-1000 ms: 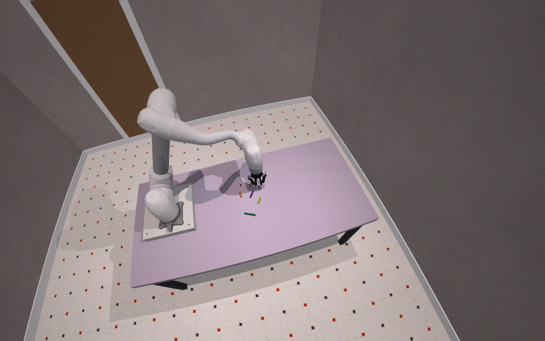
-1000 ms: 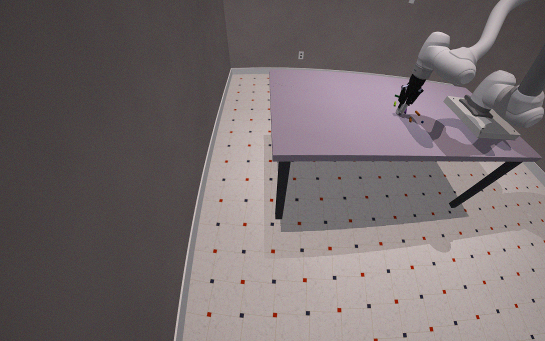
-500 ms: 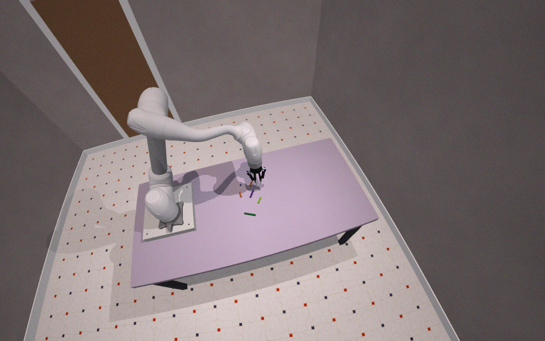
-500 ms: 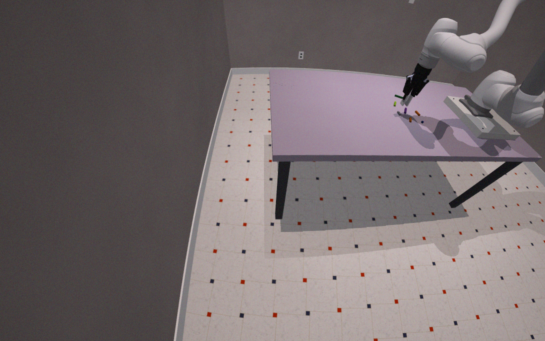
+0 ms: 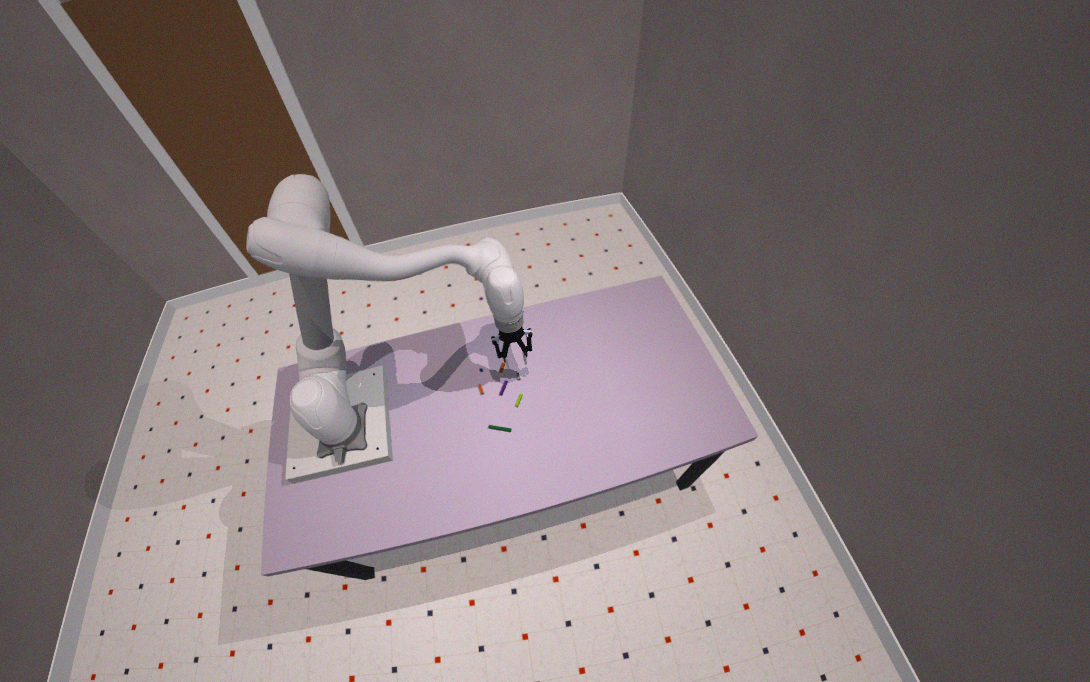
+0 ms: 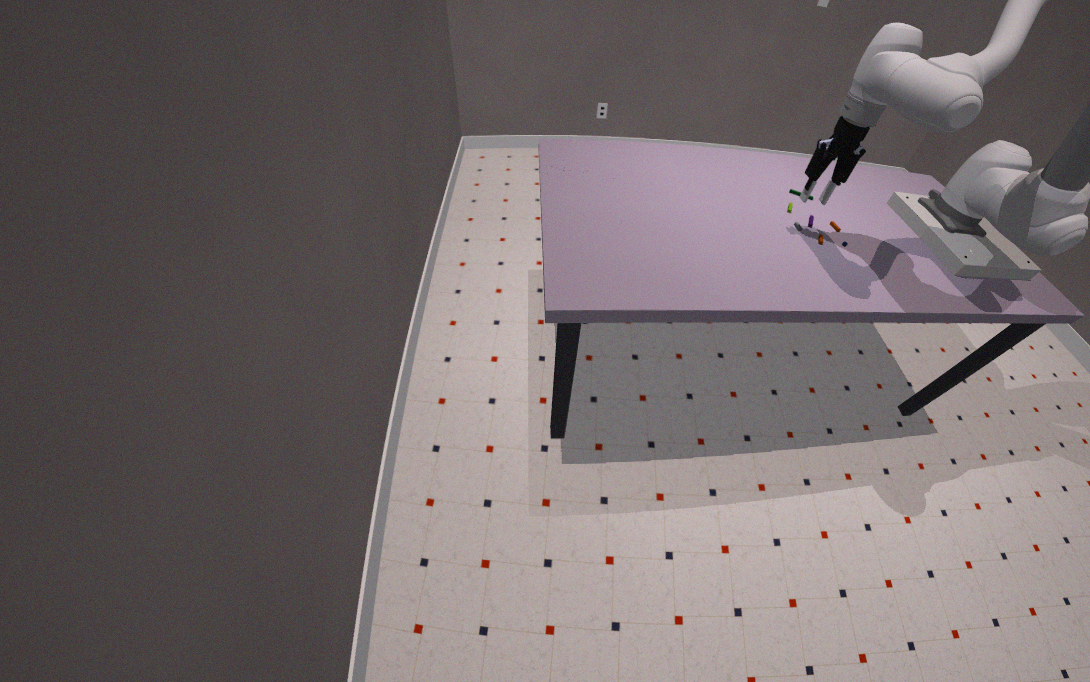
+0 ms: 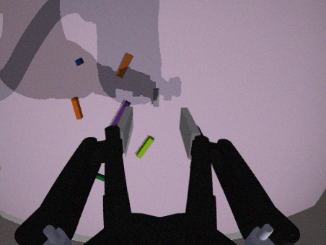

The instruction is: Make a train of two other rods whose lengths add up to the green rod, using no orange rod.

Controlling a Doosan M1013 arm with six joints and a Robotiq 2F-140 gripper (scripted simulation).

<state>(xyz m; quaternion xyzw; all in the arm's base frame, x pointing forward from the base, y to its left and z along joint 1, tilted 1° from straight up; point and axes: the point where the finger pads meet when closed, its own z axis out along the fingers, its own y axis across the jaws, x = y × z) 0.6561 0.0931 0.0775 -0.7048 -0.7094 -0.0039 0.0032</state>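
Right now my hand is 120 mm above the lime rod, 100 mm to the left of it and 20 mm past it. Also, from my hand: grey rod 120 mm below; then small blue rod 130 mm behind, 120 mm below, 60 mm to the left; then purple rod 120 mm below, 60 mm behind, 40 mm to the right.
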